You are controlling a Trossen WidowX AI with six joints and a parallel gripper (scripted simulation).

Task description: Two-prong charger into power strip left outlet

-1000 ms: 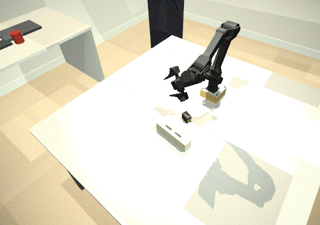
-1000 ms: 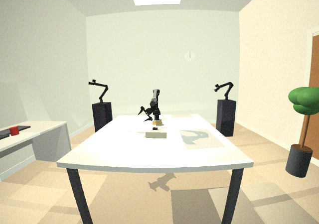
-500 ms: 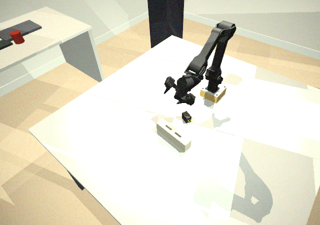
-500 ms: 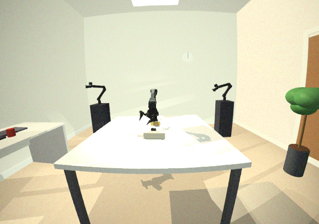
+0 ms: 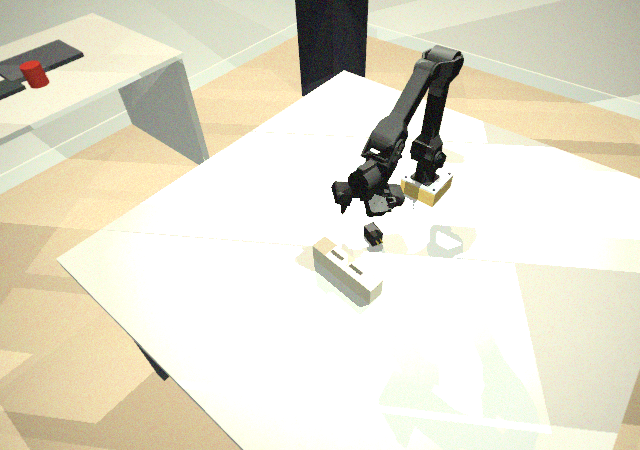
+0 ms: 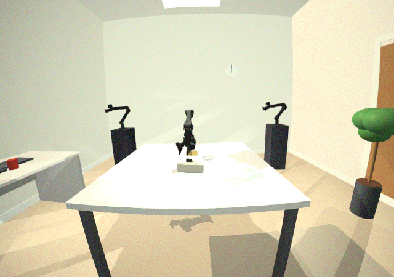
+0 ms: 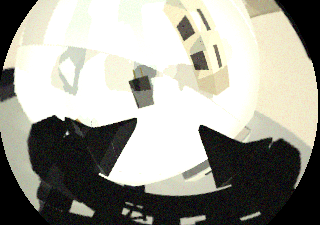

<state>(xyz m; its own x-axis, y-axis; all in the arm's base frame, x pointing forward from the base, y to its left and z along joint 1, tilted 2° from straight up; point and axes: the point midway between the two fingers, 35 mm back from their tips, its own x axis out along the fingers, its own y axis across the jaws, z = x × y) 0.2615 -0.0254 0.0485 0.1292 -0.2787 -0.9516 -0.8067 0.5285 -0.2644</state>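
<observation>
The dark two-prong charger lies 60 mm to the left of my gripper tip, 60 mm below it and 10 mm behind it.
</observation>
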